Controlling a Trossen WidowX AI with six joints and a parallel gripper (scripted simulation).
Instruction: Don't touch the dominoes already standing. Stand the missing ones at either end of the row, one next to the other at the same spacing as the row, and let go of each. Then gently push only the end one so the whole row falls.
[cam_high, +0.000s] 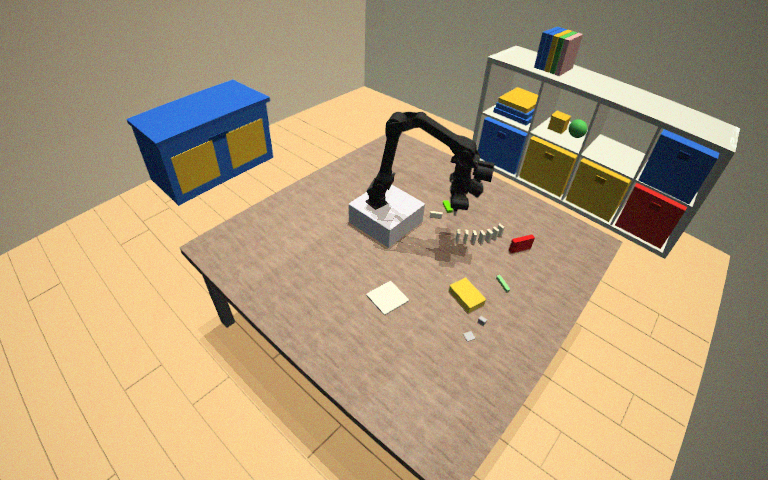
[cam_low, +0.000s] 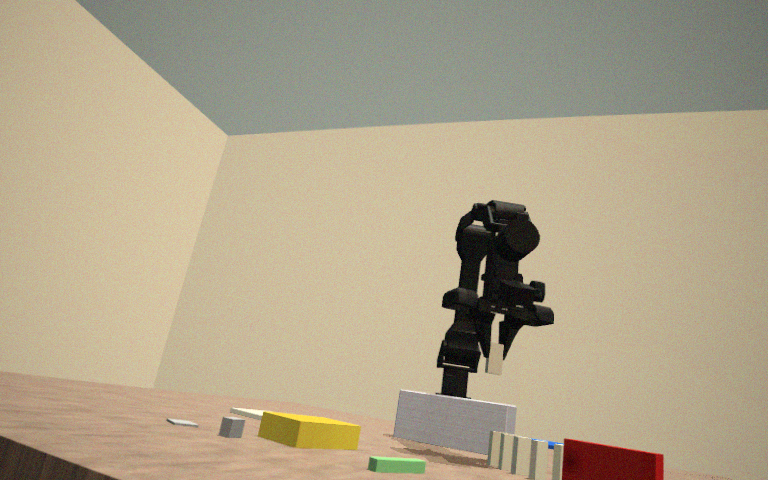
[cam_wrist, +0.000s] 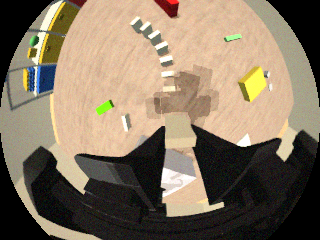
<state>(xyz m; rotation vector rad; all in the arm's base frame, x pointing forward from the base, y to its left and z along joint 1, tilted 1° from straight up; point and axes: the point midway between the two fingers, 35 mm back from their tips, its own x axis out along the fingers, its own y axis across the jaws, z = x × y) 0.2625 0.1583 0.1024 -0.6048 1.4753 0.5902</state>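
The green stick lies 290 mm ahead of my gripper tip, 150 mm below it and 10 mm to the right of it. From my gripper tip the other things lie so: yellow block 240 mm ahead, 160 mm to the right, 140 mm below; white tile 380 mm to the right, 160 mm below, 70 mm ahead; red block 210 mm ahead, 190 mm to the left, 130 mm below.
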